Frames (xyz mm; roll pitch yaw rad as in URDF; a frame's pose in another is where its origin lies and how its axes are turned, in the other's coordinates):
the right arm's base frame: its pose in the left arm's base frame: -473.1 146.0 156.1 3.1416 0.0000 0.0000
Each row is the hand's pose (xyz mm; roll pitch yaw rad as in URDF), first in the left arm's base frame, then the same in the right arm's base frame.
Working: the left arm's base frame: its pose in the right arm's base frame: 473.1 146.0 156.1 3.1416 0.0000 0.0000

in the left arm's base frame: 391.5 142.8 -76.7 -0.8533 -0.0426 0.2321
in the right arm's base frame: 864.6 3.2 232.8 2.2883 0.0426 -0.2321
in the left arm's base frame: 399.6 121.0 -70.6 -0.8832 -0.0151 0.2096
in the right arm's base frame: 872.7 25.0 226.7 2.2584 0.0151 -0.2096
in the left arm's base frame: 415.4 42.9 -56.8 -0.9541 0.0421 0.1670
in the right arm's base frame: 888.5 103.1 212.9 2.1875 -0.0421 -0.1670
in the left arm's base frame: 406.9 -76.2 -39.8 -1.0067 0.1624 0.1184
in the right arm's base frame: 880.0 222.2 195.9 2.1349 -0.1624 -0.1184
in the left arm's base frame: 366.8 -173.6 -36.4 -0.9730 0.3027 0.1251
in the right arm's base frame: 839.9 319.6 192.5 2.1686 -0.3027 -0.1251
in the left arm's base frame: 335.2 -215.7 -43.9 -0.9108 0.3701 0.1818
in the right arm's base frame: 808.3 361.7 200.0 2.2308 -0.3701 -0.1818
